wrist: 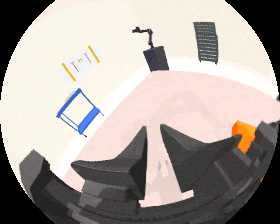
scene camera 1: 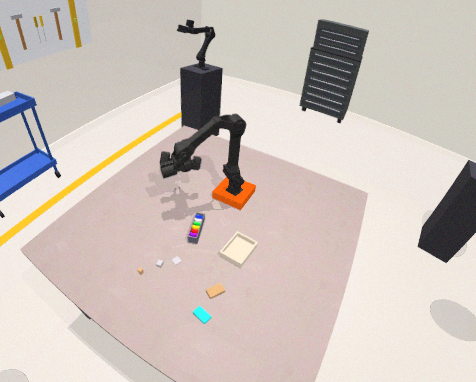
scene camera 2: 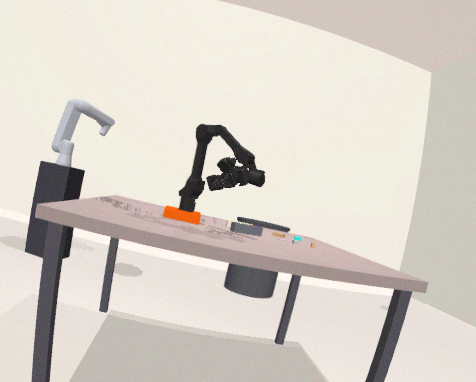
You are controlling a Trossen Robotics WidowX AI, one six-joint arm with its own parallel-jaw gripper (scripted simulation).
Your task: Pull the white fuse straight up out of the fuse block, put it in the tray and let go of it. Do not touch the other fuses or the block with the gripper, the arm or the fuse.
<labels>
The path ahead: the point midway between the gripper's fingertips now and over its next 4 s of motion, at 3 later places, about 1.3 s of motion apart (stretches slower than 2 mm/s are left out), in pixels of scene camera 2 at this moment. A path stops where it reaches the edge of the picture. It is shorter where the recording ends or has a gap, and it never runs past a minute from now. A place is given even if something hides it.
The gripper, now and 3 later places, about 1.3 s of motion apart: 213,186; 235,212; 243,216; 242,222
</labels>
